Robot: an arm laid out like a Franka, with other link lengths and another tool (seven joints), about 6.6 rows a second.
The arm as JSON. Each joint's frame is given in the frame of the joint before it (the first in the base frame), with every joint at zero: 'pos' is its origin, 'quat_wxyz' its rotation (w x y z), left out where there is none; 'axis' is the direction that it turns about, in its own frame. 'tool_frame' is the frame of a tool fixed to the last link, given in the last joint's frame.
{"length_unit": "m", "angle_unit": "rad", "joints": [
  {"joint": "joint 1", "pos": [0.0, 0.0, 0.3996], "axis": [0.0, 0.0, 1.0]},
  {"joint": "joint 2", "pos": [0.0, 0.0, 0.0], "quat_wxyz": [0.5, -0.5, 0.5, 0.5], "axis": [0.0, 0.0, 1.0]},
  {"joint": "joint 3", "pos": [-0.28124, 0.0, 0.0], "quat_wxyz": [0.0, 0.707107, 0.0, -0.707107], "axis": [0.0, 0.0, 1.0]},
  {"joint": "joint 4", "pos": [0.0, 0.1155, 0.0], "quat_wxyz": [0.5, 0.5, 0.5, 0.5], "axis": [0.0, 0.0, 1.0]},
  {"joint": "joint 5", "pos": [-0.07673, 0.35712, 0.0], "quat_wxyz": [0.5, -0.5, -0.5, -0.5], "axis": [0.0, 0.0, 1.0]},
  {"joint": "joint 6", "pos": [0.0, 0.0, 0.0], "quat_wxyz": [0.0, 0.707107, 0.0, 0.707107], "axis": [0.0, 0.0, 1.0]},
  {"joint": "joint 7", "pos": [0.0, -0.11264, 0.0], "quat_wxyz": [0.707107, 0.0, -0.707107, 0.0], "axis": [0.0, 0.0, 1.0]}
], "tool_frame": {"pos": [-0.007, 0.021, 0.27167], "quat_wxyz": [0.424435, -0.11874, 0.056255, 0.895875]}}
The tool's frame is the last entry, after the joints.
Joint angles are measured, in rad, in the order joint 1, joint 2, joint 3, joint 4, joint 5, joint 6, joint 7. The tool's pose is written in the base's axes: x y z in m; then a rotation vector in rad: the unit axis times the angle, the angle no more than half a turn. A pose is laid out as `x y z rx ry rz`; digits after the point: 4 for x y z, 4 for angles.
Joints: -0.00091 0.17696 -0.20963 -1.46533 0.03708 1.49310 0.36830
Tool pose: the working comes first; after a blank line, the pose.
Where each joint sits with the arm in this pose, in the base's axes (m; each line is computed from the numbers above, not from the rounded line before):
joint 1: 0.0000 0.0000 0.3996
joint 2: 0.0000 0.0000 0.3996
joint 3: 0.0495 0.0000 0.6764
joint 4: 0.1607 -0.0242 0.6566
joint 5: 0.5148 -0.0967 0.7089
joint 6: 0.5148 -0.0967 0.7089
joint 7: 0.6238 -0.1199 0.6926
the tool: 0.5718 -0.0943 0.4263

0.5718 -0.0943 0.4263 -1.6693 -2.2400 -0.1365
